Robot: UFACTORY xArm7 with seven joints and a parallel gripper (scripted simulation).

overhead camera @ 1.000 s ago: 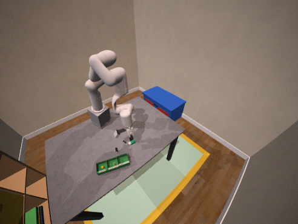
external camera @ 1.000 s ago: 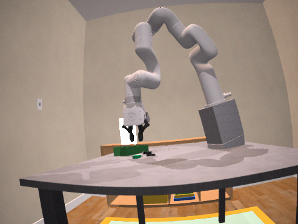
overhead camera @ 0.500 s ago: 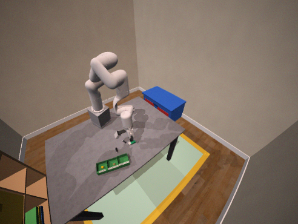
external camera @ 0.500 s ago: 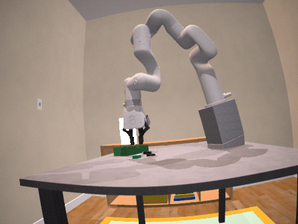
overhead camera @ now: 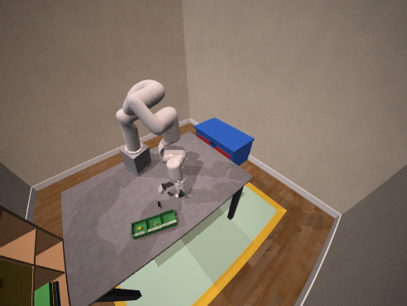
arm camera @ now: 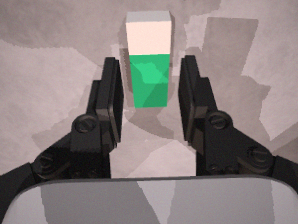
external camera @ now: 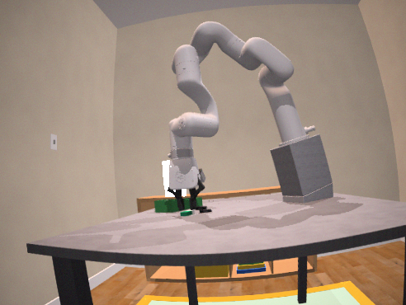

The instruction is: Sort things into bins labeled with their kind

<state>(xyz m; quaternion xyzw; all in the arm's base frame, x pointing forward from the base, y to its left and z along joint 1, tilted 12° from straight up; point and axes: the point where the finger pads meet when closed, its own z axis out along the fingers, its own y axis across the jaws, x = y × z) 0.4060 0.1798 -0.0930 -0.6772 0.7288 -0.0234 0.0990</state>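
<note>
Now: hand 1 cm to the left of the eraser-like block and 3 cm above it. From my hand the other things lie so: yellow nut (12 cm ahead, 21 cm to the right, 3 cm below); then black cylinder (15 cm to the right, 3 cm below); then small black object (5 cm behind, 6 cm to the right, 3 cm below).
</note>
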